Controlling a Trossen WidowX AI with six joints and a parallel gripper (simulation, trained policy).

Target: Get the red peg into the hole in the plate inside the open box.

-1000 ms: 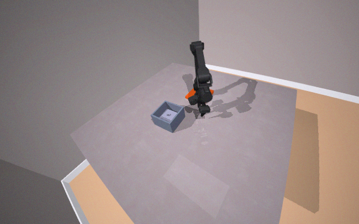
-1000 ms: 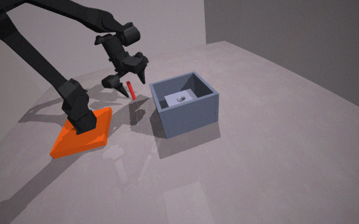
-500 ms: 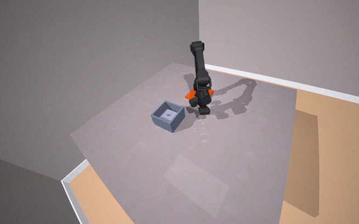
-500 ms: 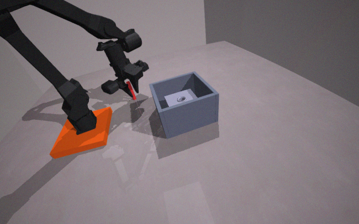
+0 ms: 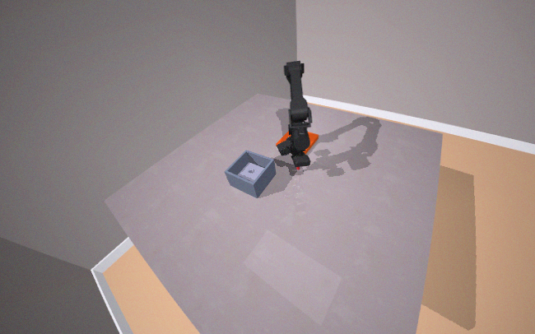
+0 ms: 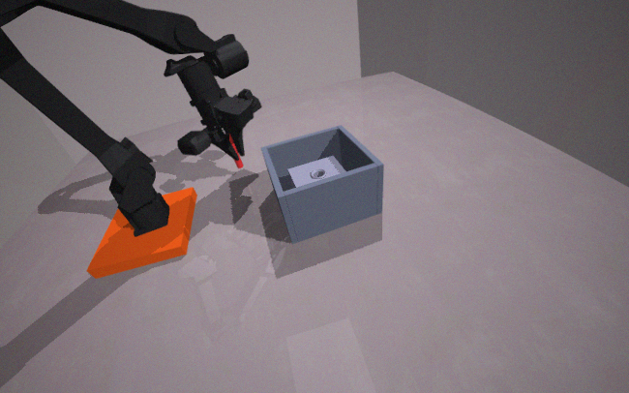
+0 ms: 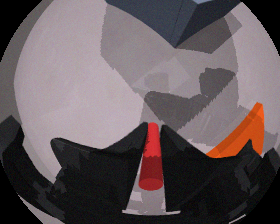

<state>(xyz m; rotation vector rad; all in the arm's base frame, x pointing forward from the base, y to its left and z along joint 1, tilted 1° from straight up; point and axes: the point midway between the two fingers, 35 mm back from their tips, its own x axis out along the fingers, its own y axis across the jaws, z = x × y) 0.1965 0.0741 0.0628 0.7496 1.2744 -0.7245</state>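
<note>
The pale plate is 17 cm to the right of my gripper tip and 11 cm ahead of it. Round my gripper tip: grey box 17 cm to the right, 11 cm ahead, 2 cm below; then red peg 1 cm to the left, 1 cm behind, 1 cm above.
</note>
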